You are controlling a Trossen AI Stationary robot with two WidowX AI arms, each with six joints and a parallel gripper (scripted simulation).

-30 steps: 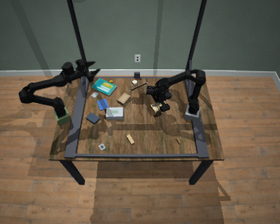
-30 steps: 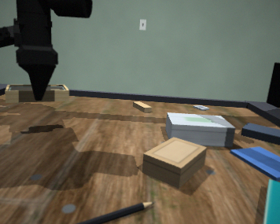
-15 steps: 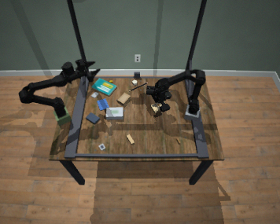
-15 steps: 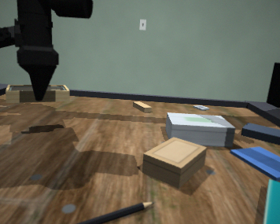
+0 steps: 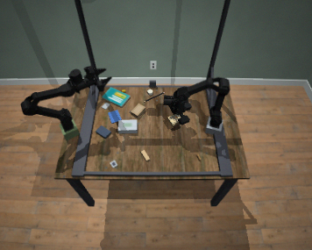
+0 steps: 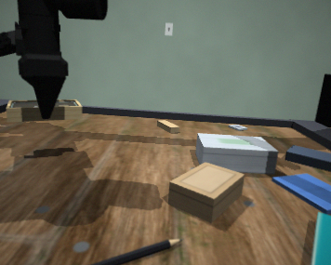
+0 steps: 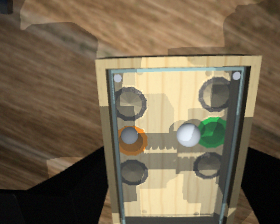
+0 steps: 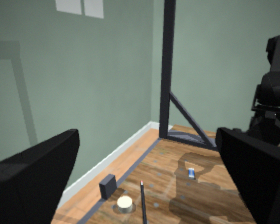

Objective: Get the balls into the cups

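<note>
Right now the covered wooden puzzle is 3 cm below my left hand.
</note>
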